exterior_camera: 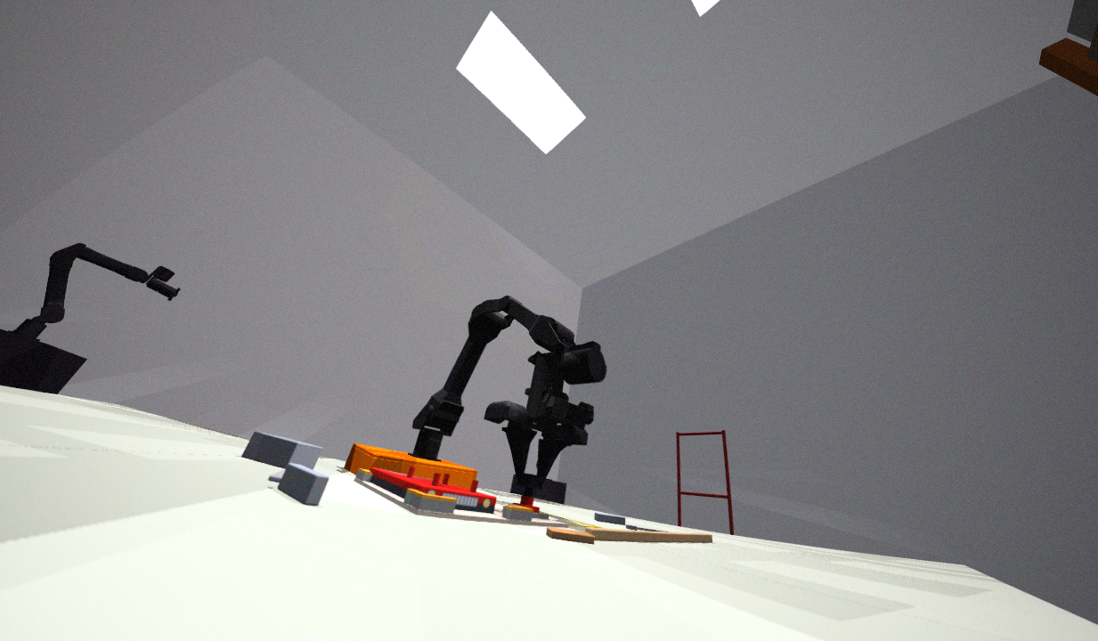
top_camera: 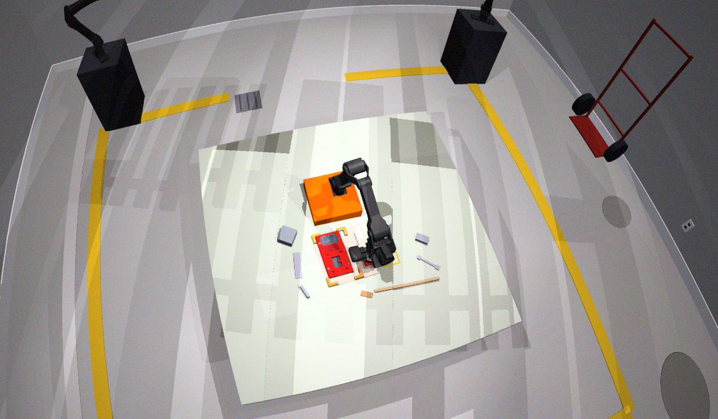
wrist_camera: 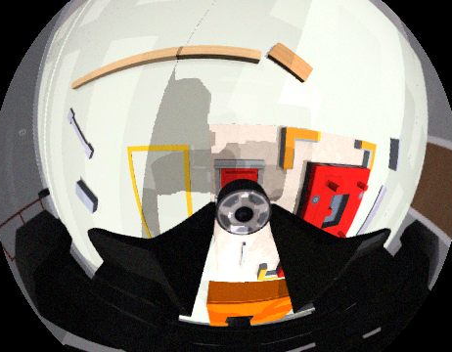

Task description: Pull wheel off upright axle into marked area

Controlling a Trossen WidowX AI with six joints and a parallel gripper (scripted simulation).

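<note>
Right now my gripper tip is 20 mm above the upright axle. Round my gripper tip: small wooden block (140 mm ahead, 40 mm to the right, 50 mm below); wooden strip (140 mm ahead, 140 mm to the left, 50 mm below); wheel (right at my gripper tip).
</note>
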